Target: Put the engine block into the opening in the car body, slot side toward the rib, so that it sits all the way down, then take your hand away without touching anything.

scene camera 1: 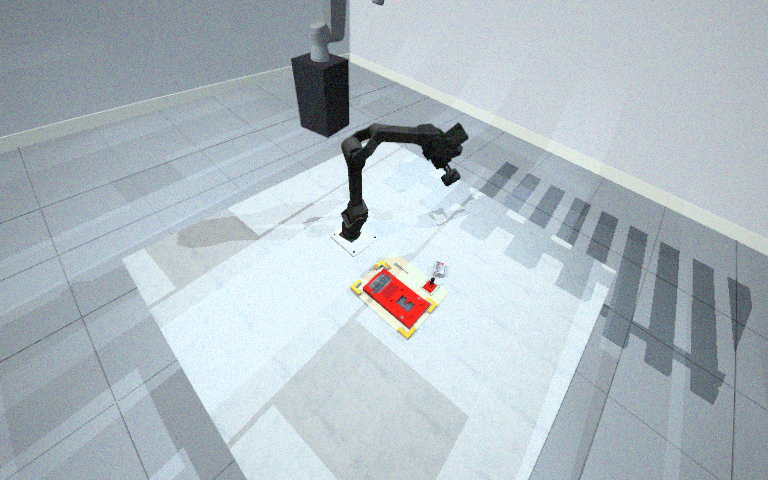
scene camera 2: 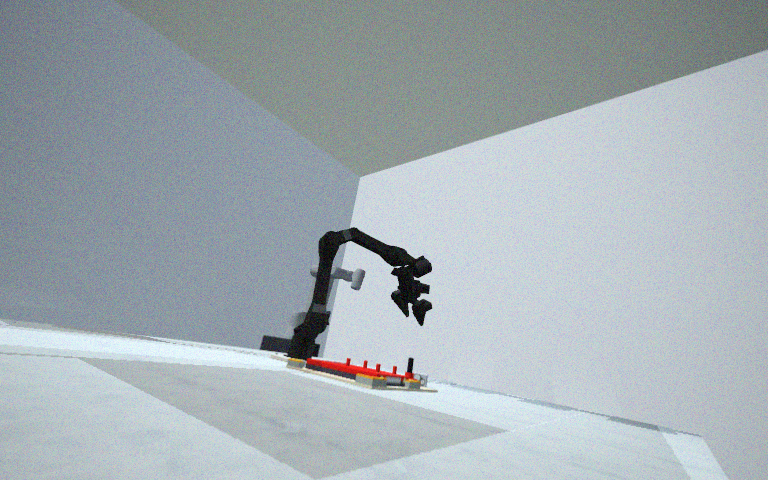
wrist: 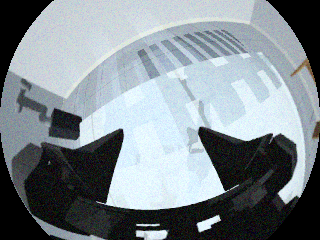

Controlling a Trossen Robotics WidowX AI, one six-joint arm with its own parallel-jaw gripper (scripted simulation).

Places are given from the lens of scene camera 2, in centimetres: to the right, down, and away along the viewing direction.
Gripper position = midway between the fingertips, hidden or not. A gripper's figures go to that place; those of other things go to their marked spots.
gripper (scene camera 2: 414, 321): 11, 30, 121
red car body (scene camera 2: 347, 370): -7, 26, 64
